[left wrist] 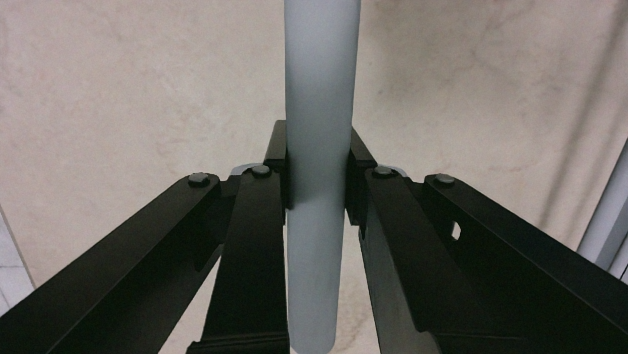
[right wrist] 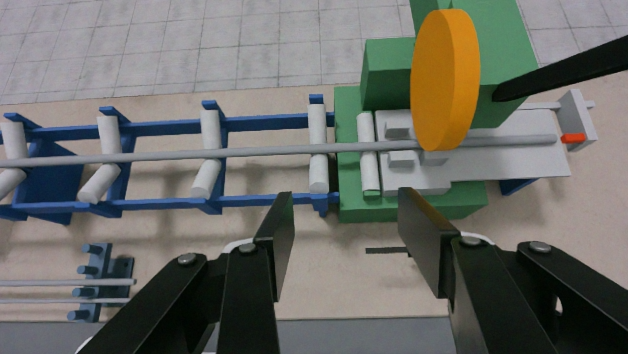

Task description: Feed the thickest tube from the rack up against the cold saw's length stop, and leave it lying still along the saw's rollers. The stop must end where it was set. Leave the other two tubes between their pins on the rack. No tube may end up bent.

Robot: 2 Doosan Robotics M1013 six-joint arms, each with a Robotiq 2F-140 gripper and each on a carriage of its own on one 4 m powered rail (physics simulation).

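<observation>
The thickest tube (left wrist: 320, 100) (right wrist: 260, 151) is grey and looks straight. In the right wrist view it lies along the white rollers (right wrist: 318, 172), passes between the saw's jaws and behind the orange disc, and its end is a small gap short of the red pad (right wrist: 573, 138) on the length stop (right wrist: 575, 115). My left gripper (left wrist: 312, 142) is shut on this tube close to its other end. My right gripper (right wrist: 345, 211) is open, in front of the saw. The two thinner tubes (right wrist: 50, 283) (right wrist: 55, 301) lie between pins on the rack (right wrist: 101, 257); their left parts are out of view.
The green saw (right wrist: 360, 212) carries the orange disc (right wrist: 442, 80) and a black bar (right wrist: 560, 70) reaching right. Blue roller framing (right wrist: 270, 122) runs left from it. A dark mark (right wrist: 385, 250) lies on the floor. Grey bars (left wrist: 607, 215) show at the left wrist view's right edge.
</observation>
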